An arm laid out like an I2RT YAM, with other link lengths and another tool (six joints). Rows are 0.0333 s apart.
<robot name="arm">
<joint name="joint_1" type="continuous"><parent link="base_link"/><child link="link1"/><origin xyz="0.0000 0.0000 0.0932"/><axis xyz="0 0 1"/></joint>
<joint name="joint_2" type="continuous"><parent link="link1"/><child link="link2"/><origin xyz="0.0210 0.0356 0.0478" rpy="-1.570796 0.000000 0.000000"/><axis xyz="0 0 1"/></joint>
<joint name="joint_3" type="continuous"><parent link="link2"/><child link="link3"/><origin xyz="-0.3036 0.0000 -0.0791" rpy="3.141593 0.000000 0.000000"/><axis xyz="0 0 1"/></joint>
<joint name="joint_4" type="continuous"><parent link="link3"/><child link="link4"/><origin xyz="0.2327 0.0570 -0.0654"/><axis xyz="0 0 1"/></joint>
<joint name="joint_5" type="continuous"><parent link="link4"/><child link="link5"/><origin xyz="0.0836 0.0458 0.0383" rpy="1.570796 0.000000 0.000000"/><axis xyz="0 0 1"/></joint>
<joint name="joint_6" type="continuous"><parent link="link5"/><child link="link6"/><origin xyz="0.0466 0.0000 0.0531" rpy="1.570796 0.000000 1.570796"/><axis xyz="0 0 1"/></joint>
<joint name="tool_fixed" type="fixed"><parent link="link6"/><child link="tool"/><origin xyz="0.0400 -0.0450 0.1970" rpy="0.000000 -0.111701 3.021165"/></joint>
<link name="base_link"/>
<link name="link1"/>
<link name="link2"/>
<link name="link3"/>
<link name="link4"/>
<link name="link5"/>
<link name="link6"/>
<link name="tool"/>
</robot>
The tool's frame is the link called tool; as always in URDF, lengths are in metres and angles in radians. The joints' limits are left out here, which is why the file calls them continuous.
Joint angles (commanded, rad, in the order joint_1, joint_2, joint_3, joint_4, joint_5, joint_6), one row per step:
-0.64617, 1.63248, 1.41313, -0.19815, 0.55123, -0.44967
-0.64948, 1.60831, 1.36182, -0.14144, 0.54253, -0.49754
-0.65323, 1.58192, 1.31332, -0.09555, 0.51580, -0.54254
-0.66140, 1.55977, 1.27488, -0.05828, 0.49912, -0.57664
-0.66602, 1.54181, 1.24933, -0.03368, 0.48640, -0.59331
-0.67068, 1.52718, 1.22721, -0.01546, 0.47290, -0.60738
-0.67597, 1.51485, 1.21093, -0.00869, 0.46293, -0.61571
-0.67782, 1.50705, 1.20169, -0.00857, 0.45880, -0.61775
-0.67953, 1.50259, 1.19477, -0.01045, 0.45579, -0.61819
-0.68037, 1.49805, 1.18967, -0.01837, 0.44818, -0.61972
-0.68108, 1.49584, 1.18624, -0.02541, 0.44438, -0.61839
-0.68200, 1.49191, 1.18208, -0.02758, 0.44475, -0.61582
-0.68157, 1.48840, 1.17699, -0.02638, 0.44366, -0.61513
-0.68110, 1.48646, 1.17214, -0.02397, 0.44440, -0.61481
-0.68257, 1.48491, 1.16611, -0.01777, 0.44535, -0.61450
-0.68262, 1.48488, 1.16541, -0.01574, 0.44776, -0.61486
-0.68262, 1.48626, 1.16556, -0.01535, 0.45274, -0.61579
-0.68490, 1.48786, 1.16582, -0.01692, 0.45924, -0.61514
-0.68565, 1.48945, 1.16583, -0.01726, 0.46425, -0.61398
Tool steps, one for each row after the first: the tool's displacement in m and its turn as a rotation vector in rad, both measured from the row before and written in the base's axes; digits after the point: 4 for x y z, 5 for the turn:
-0.0011, 0.0037, 0.0018, -0.03010, 0.01692, 0.02072
0.0014, 0.0060, 0.0004, -0.02157, 0.01511, 0.03537
-0.0027, 0.0030, 0.0015, -0.02025, 0.01006, 0.01780
-0.0021, 0.0029, 0.0026, -0.01326, -0.00121, 0.01222
-0.0015, 0.0026, 0.0007, -0.00858, 0.00138, 0.01209
-0.0026, 0.0017, -0.0007, -0.00254, 0.00322, 0.00649
-0.0017, 0.0014, -0.0010, 0.00103, 0.00203, 0.00264
-0.0013, 0.0007, -0.0021, 0.00328, 0.00318, 0.00127
0.0000, 0.0016, -0.0031, 0.00661, 0.00642, 0.00681
-0.0004, 0.0008, -0.0030, 0.00668, 0.00448, 0.00249
-0.0016, 0.0004, -0.0009, 0.00242, -0.00030, -0.00203
-0.0005, 0.0009, -0.0006, 0.00079, -0.00053, 0.00125
-0.0005, 0.0005, -0.0009, 0.00025, 0.00026, -0.00032
-0.0012, -0.0003, -0.0006, -0.00121, -0.00141, -0.00246
-0.0005, -0.0003, 0.0003, -0.00161, -0.00024, -0.00222
-0.0008, -0.0007, -0.0003, -0.00110, 0.00250, -0.00443
-0.0022, -0.0016, -0.0009, 0.00042, 0.00305, -0.00861
-0.0012, -0.0010, -0.0007, 0.00035, 0.00152, -0.00582

